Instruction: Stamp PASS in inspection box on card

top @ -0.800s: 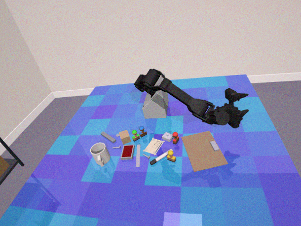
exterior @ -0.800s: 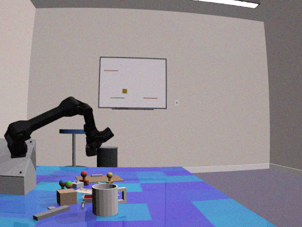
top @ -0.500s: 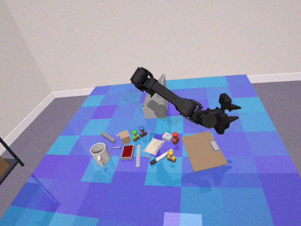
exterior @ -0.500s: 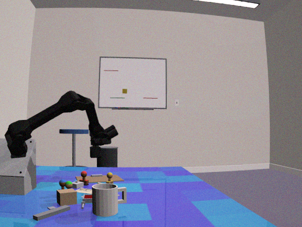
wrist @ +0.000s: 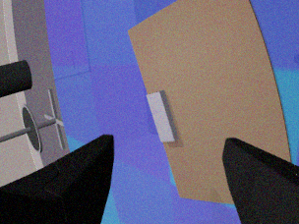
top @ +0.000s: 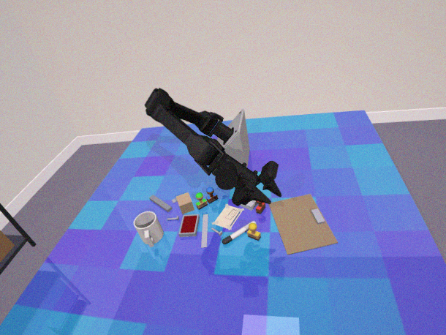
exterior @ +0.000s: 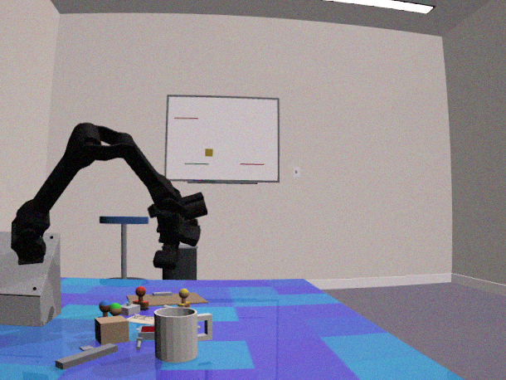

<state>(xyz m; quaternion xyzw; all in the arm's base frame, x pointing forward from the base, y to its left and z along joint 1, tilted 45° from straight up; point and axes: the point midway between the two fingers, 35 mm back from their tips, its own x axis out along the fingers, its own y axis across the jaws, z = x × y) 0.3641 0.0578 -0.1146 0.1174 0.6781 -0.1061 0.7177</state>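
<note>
Right now my gripper tip is 15 cm past the green-knobbed stamp, 27 cm to the left of it and 12 cm above it. The rest, counted from my gripper tip: marker 2 cm ahead, 14 cm to the right, 13 cm below; then red-knobbed stamp 10 cm behind, 5 cm to the right, 12 cm below; then yellow-knobbed stamp 2 cm ahead, 8 cm to the right, 12 cm below.
</note>
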